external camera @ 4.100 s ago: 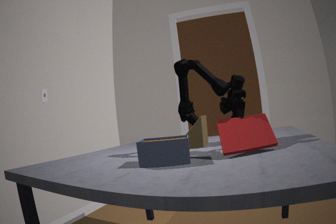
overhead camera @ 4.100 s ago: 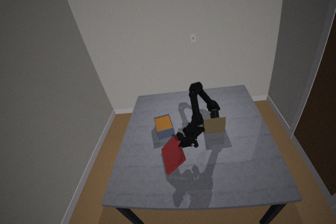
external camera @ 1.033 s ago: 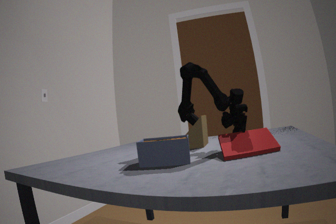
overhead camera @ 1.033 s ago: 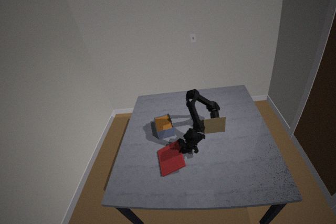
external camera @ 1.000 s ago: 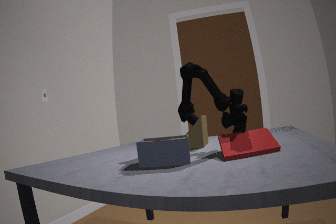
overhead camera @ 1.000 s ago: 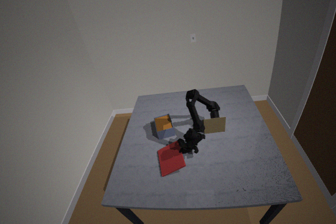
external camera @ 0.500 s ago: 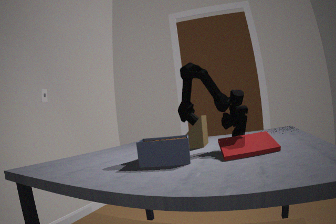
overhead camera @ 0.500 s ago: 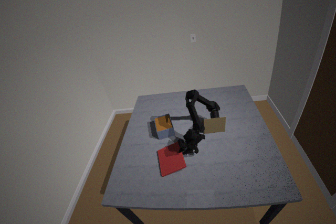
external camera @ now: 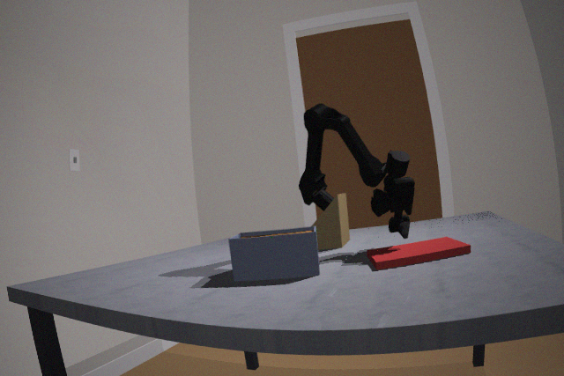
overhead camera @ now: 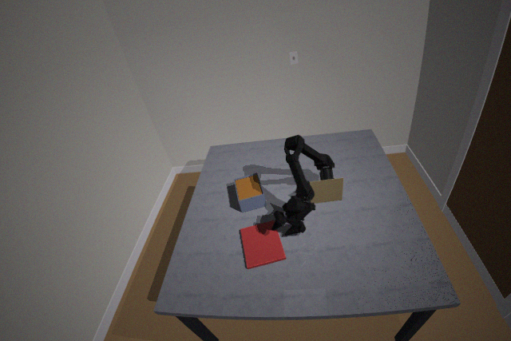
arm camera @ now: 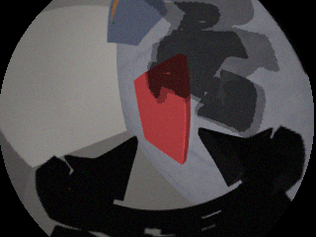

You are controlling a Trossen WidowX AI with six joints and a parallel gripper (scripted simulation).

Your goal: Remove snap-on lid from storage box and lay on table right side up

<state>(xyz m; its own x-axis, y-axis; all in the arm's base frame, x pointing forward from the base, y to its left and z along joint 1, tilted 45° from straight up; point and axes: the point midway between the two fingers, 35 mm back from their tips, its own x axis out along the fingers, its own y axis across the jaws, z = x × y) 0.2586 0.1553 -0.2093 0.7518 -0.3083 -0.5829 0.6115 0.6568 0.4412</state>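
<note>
The red lid is 90 mm ahead of my gripper tip, 50 mm below it and 20 mm to the left of it. Also, from my gripper tip: storage box: 310 mm to the right, 170 mm ahead, 10 mm below.
</note>
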